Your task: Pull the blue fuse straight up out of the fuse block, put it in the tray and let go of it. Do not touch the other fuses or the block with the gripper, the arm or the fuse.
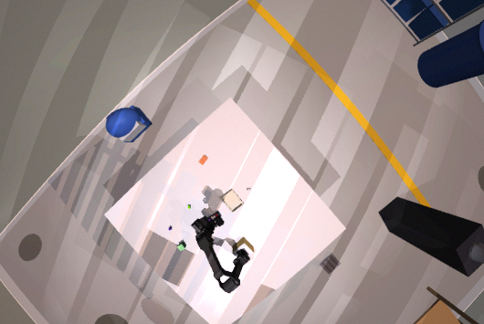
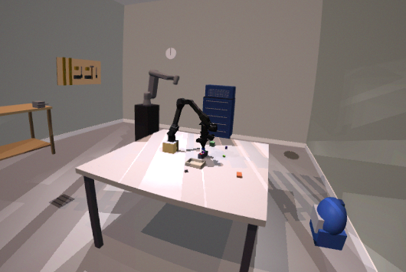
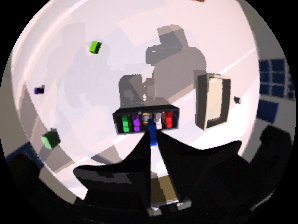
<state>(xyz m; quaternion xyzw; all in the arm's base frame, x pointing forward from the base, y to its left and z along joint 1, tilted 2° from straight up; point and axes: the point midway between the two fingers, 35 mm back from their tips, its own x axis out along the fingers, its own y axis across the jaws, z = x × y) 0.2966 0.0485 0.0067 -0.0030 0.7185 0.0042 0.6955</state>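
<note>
Right now my gripper tip is 20 mm to the right of the purple fuse and 50 mm above it. From my gripper tip the other things lie so: blue fuse: 10 mm below; then red fuse: 40 mm to the right, 50 mm below; then green fuse: 40 mm to the left, 50 mm below.
</note>
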